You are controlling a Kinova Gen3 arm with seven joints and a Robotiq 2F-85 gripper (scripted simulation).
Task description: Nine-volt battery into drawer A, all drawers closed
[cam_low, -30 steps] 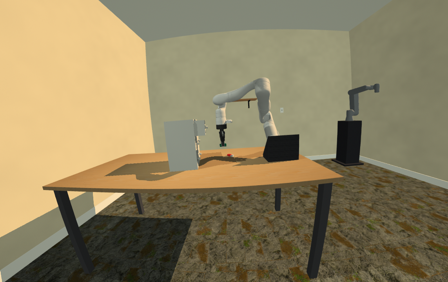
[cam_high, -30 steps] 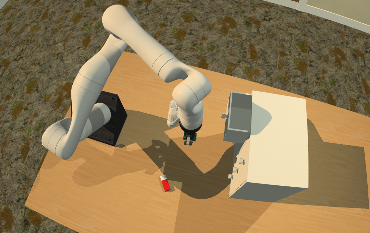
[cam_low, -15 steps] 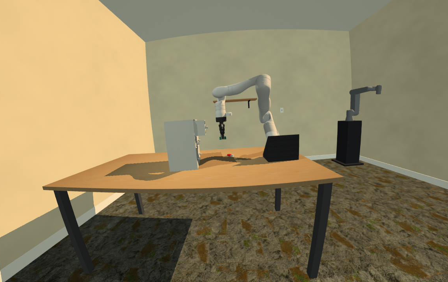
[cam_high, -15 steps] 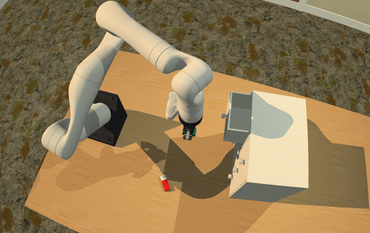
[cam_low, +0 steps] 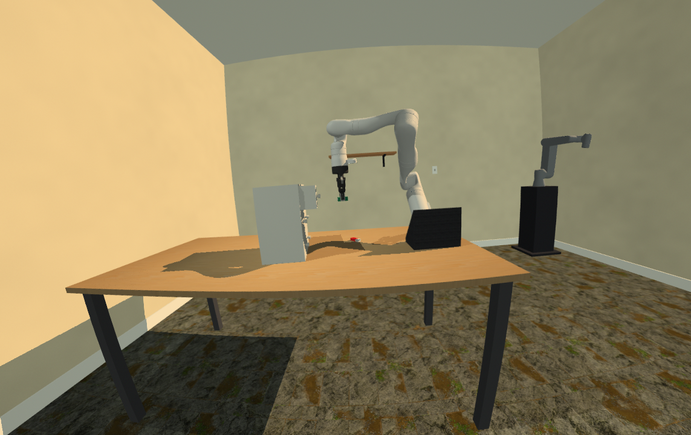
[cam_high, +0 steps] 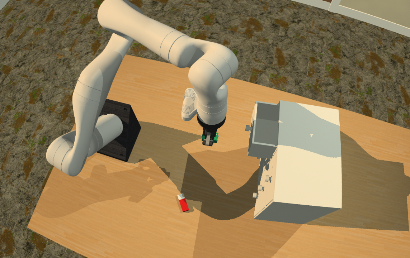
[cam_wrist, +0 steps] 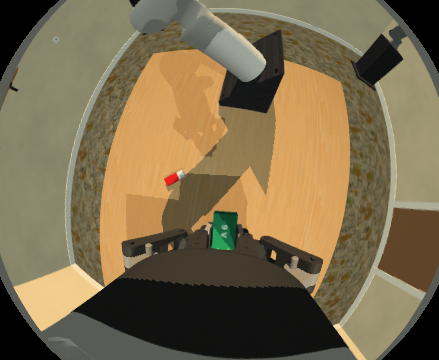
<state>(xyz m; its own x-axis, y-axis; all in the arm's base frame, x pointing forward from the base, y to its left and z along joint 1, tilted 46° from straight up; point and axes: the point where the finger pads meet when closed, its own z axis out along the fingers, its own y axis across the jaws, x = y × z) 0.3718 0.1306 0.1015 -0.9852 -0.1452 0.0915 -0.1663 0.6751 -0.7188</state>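
My gripper is now 190 mm short of the drawer, 70 mm to the right of it and 10 mm above it. The rest, counted from my hand: green nine-volt battery 10 mm ahead, 10 mm below.
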